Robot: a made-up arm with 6 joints. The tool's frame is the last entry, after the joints.
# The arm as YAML. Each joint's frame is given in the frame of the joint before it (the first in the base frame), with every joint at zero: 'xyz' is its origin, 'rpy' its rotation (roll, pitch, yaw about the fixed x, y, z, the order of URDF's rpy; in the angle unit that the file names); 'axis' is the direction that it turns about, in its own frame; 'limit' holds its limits. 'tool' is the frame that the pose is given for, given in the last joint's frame.
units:
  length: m
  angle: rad
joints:
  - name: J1
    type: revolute
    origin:
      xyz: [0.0, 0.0, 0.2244]
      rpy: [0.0, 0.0, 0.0]
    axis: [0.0, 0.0, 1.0]
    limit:
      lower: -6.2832
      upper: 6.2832
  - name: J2
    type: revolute
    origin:
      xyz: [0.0, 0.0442, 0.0]
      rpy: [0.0, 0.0, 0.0]
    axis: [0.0, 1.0, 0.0]
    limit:
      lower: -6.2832
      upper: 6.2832
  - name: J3
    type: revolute
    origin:
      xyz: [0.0, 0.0, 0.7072]
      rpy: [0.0, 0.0, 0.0]
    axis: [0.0, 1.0, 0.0]
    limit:
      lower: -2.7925
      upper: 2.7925
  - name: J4
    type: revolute
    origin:
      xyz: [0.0, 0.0, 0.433]
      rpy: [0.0, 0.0, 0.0]
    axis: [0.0, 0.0, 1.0]
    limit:
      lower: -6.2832
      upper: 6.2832
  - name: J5
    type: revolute
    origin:
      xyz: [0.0, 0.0, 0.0]
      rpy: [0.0, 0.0, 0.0]
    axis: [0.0, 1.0, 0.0]
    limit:
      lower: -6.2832
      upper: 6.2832
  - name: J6
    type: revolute
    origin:
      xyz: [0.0, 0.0, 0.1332]
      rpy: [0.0, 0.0, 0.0]
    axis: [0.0, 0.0, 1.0]
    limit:
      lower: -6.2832
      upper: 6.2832
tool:
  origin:
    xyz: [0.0, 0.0, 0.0]
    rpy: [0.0, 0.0, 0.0]
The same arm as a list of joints. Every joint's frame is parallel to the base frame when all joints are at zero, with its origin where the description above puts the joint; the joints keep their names.
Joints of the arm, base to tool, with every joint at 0 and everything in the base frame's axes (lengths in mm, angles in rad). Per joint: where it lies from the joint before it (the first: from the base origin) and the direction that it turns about. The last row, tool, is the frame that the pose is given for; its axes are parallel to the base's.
J1: offset 0 0 224.4 axis 0 0 1
J2: offset 0 44.2 0 axis 0 1 0
J3: offset 0 0 707.2 axis 0 1 0
J4: offset 0 0 433 axis 0 0 1
J5: offset 0 0 0 axis 0 1 0
J6: offset 0 0 133.2 axis 0 0 1
tool: offset 0 0 0
Joint limits (rad, base to tool): -6.2832..6.2832 -6.2832..6.2832 -2.7925..2.7925 -6.2832..6.2832 -6.2832..6.2832 -6.2832..6.2832

